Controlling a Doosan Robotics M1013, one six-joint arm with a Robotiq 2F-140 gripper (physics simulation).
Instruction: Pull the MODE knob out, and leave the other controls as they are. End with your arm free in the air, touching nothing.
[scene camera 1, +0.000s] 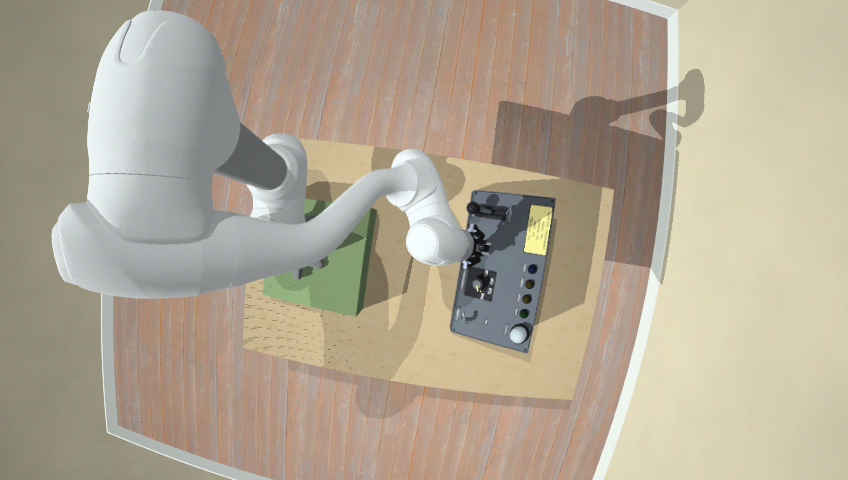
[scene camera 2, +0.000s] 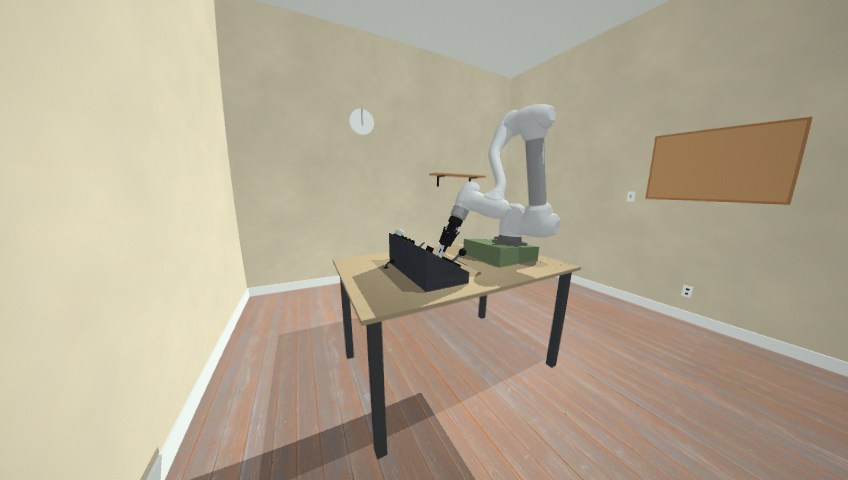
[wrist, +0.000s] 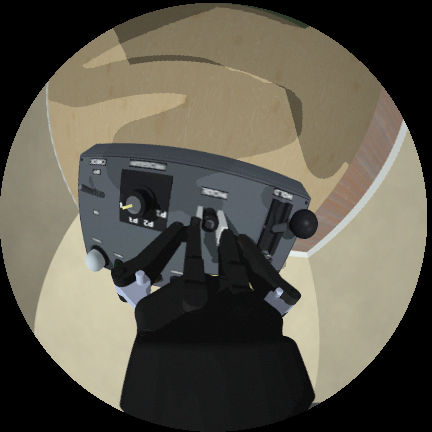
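Where they show: gripper, between the fingertips: (scene camera 1: 486, 248) (wrist: 208, 215); arm's base, origin of its link: (scene camera 2: 509, 243).
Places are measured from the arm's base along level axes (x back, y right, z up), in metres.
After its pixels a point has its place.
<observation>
The control panel (scene camera 1: 497, 330) {z 0.039, x -0.681, y 0.257 m} (scene camera 2: 416, 265) {z -0.002, x -0.816, y -0.079 m} (wrist: 186, 187) {z -0.021, x -0.594, y 0.032 m} is a dark grey sloped box on the table. The MODE knob (wrist: 210, 223) {z 0.036, x -0.606, y -0.013 m} is small, black and round, below its MODE label (wrist: 214, 193) {z -0.021, x -0.599, y -0.013 m} in the wrist view. My gripper (scene camera 1: 485, 247) {z 0.000, x -0.630, y -0.008 m} (scene camera 2: 439, 252) {z 0.000, x -0.630, y -0.008 m} (wrist: 208, 215) {z 0.000, x -0.630, y -0.008 m} is shut on the MODE knob, with a light finger pad against each side. The fingers hide the knob in the first scene view. How far the knob stands out from the panel is hard to tell.
The PROGRAM dial (scene camera 1: 478, 284) {z 0.028, x -0.607, y 0.108 m} (wrist: 134, 204) {z 0.024, x -0.600, y 0.105 m} and the HOLD lever's black ball (scene camera 1: 472, 207) {z 0.063, x -0.568, y -0.135 m} (scene camera 2: 462, 252) {z 0.047, x -0.584, y -0.148 m} (wrist: 303, 224) {z 0.056, x -0.561, y -0.123 m} flank the gripper. A white dome (scene camera 1: 518, 334) {z 0.121, x -0.729, y 0.244 m} (wrist: 95, 260) {z 0.100, x -0.719, y 0.233 m}, coloured buttons and a yellow label (scene camera 1: 537, 230) {z 0.075, x -0.777, y -0.077 m} are on the panel. A green block (scene camera 1: 351, 279) {z 0.013, x -0.191, y 0.118 m} (scene camera 2: 499, 254) {z -0.019, x -0.246, y -0.115 m} carries the arm.
</observation>
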